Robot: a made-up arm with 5 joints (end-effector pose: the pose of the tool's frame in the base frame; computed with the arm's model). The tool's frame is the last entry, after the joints. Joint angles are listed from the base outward.
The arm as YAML. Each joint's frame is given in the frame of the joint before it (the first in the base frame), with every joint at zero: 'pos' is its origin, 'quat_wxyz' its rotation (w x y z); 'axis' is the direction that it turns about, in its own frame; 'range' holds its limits. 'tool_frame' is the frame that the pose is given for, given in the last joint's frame.
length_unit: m
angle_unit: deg
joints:
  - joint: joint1
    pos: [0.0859, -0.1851, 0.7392]
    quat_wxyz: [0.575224, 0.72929, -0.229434, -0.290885]
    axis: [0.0, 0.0, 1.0]
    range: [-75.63, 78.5]
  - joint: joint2
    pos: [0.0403, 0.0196, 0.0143]
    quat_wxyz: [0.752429, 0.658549, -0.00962, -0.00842]
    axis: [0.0, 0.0, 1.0]
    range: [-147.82, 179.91]
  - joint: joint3
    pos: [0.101, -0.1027, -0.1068]
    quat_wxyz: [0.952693, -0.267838, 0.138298, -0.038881]
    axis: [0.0, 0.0, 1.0]
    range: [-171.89, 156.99]
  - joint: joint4
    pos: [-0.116, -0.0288, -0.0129]
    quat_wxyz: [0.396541, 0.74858, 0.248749, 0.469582]
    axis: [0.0, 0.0, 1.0]
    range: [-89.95, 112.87]
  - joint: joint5
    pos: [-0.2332, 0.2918, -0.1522]
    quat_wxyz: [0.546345, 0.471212, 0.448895, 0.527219]
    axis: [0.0, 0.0, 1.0]
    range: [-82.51, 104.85]
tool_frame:
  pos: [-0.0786, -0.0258, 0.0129]
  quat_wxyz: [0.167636, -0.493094, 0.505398, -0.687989]
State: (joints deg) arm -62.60 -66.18 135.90 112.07 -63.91
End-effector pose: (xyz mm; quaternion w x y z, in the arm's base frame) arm 369.3 -90.4 1183.1 0.3462 -0.3779 0.5230 0.6810
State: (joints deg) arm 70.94 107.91 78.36 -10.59 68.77
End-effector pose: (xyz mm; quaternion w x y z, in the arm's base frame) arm -26.0 -752.6 823.5 0.0579 0.9369 -0.0643 -0.3386
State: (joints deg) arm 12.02 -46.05 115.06 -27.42 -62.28
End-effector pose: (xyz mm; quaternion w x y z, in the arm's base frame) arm 574.1 -71.9 724.5 0.1540 -0.3064 -0.8621 -0.3731
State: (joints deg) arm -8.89 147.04 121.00 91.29 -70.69
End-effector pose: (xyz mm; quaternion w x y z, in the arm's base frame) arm -98.5 -740.4 953.0 0.0017 -0.8117 -0.5198 0.2663
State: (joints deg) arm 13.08 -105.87 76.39 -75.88 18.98
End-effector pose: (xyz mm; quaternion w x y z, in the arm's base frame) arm 88.0 -61.1 459.1 0.2013 -0.1588 0.8451 -0.4690
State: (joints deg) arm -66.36 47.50 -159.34 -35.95 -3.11
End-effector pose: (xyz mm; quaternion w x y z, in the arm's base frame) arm -56.5 -610.1 579.1 0.0289 0.8592 -0.0329 -0.5098
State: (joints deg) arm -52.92 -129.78 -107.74 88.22 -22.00
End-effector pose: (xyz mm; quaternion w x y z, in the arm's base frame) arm 499.5 -425.2 999.1 0.4412 0.5100 0.6043 0.4243
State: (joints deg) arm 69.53 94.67 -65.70 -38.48 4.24
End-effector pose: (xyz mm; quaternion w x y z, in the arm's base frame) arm 128.3 -71.7 556.7 0.0361 -0.2532 -0.9508 0.1750
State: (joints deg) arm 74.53 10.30 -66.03 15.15 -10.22
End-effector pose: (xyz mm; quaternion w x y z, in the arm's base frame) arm -160.6 -63.5 571.9 0.3457 0.3487 -0.8360 0.2451
